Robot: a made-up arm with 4 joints.
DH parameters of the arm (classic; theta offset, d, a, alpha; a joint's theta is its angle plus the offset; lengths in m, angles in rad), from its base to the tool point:
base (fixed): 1.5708 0.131 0 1.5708
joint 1: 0 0.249 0.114 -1.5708
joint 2: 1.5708 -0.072 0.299 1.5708
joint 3: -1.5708 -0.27 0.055 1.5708
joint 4: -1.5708 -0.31 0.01 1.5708
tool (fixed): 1.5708 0.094 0 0
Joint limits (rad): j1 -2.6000..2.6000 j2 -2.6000..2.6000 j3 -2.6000..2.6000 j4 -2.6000..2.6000
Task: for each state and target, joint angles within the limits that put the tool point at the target. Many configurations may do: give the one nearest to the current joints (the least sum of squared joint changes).
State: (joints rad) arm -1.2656 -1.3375 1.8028 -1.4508
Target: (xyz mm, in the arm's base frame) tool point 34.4 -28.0 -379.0
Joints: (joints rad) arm -2.1025 -1.4624 1.5014 -1.5241
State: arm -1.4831 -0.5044 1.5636 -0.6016
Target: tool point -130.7 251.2 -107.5
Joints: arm -1.5095 -0.9211 1.3591 -0.6887
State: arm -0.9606 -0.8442 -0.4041 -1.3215
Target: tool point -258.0 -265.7 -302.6
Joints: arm -1.7734 -0.9451 -0.3506 -0.9778
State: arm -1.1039 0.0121 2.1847 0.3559
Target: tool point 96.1 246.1 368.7
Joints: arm -1.6368 0.2089 1.7447 0.5507
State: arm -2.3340 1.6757 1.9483 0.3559
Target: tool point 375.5 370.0 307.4
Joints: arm -2.0818 1.0878 1.3625 0.4575
